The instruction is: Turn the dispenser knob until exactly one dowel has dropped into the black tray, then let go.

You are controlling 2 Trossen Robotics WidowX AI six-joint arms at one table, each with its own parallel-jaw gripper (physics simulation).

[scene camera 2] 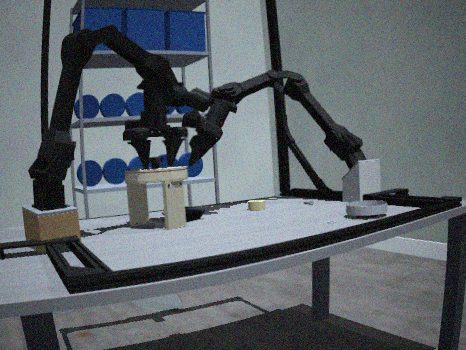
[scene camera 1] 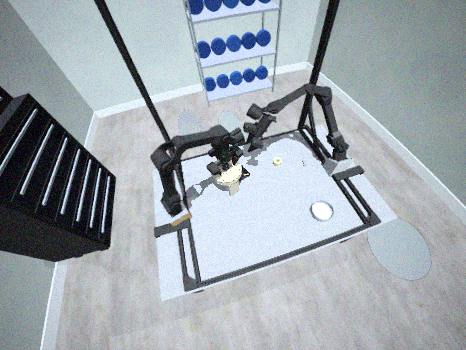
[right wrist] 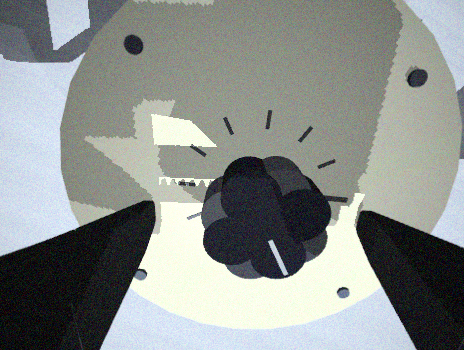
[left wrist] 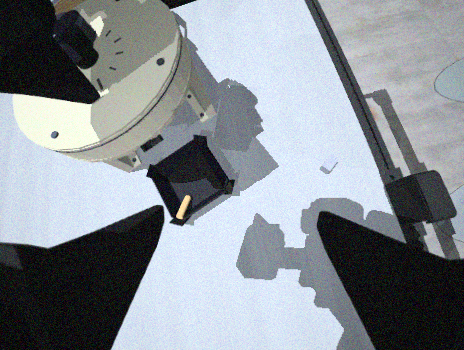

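Where they show: left gripper, between the fingertips: (scene camera 2: 192, 162) (scene camera 1: 247, 147) (left wrist: 242, 216); right gripper, between the fingertips: (scene camera 2: 158, 167) (scene camera 1: 227, 169) (left wrist: 77, 66); left arm's base, origin of its link: (scene camera 2: 360, 168) (scene camera 1: 339, 158); right arm's base, origin of its link: (scene camera 2: 48, 207) (scene camera 1: 174, 209).
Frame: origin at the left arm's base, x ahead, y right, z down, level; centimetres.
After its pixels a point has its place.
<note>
The cream round dispenser (scene camera 1: 227, 176) @[y 4.0, x 63.1, z -4.4 cm] (scene camera 2: 156, 175) @[y 1.1, x 65.3, z -3.1 cm] (left wrist: 145, 107) @[y 13.9, x 56.5, z -4.4 cm] (right wrist: 300, 75) @[y 13.3, x 63.8, z -4.4 cm] stands on legs on the table. Its black lobed knob (left wrist: 75, 40) @[y 10.3, x 61.4, z -7.2 cm] (right wrist: 265, 217) @[y 9.2, x 63.0, z -7.3 cm] has a white line, pointing to the lower right in the right wrist view. The black tray (left wrist: 192, 175) @[y 12.1, x 55.5, z 9.9 cm] sits at the dispenser's foot, and one tan dowel (left wrist: 183, 207) @[y 11.0, x 51.2, z 8.4 cm] lies in it, leaning at a corner. My right gripper (scene camera 2: 159, 165) @[y 7.8, x 62.3, z -4.6 cm] (right wrist: 256, 215) @[y 7.8, x 62.3, z -4.6 cm] is open, its fingers on either side of the knob and apart from it. My left gripper (scene camera 2: 193, 162) @[y 19.4, x 47.8, z -4.8 cm] (left wrist: 242, 216) @[y 19.4, x 47.8, z -4.8 cm] is open and empty, above the table near the tray.
A yellow ring (scene camera 1: 277, 161) @[y 12.9, x 31.0, z 7.5 cm] (scene camera 2: 256, 205) @[y 12.2, x 31.7, z 8.6 cm] lies on the table right of the dispenser. A round white dish (scene camera 1: 322, 211) @[y -22.7, x 20.1, z 9.0 cm] (scene camera 2: 366, 208) @[y -26.2, x 24.5, z 7.4 cm] stands near the front right. A small pale block (left wrist: 328, 165) @[y 29.0, x 52.8, z 8.5 cm] lies beyond the tray. The left arm reaches close beside the right arm.
</note>
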